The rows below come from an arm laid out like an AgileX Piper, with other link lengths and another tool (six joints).
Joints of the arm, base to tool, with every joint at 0 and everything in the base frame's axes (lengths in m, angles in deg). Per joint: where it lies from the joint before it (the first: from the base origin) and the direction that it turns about. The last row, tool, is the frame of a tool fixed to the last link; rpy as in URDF.
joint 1: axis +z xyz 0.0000 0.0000 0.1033
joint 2: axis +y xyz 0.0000 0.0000 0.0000
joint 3: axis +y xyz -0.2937 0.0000 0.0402
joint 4: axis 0.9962 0 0.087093 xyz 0.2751 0.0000 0.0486
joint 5: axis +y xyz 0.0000 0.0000 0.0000
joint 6: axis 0.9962 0 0.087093 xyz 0.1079 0.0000 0.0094
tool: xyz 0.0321 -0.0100 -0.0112 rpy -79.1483 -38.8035 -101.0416
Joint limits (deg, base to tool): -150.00..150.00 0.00..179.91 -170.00..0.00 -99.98..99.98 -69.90..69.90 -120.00..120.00
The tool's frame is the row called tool.
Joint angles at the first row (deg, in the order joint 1, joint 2, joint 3, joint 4, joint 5, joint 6):
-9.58 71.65 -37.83 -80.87 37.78 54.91
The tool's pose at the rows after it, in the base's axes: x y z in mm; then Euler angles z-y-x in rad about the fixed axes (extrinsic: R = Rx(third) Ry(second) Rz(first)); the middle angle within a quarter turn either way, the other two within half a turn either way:
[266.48 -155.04 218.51 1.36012 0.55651 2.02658]
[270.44 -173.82 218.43 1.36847 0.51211 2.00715]
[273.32 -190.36 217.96 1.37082 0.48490 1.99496]
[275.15 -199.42 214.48 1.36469 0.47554 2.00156]
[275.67 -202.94 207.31 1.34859 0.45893 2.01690]
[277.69 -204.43 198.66 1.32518 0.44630 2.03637]
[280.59 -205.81 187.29 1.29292 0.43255 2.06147]
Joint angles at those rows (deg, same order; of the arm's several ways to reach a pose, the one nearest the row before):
-11.99 74.28 -40.48 -81.58 37.80 54.96
-15.29 77.05 -42.64 -82.98 37.55 55.09
-18.27 79.24 -44.36 -84.43 36.60 55.14
-20.05 80.65 -45.11 -85.11 35.35 55.14
-20.62 81.93 -45.15 -85.11 35.29 55.14
-20.73 83.43 -45.15 -85.11 35.29 55.14
-20.80 85.39 -45.15 -85.22 35.20 55.14

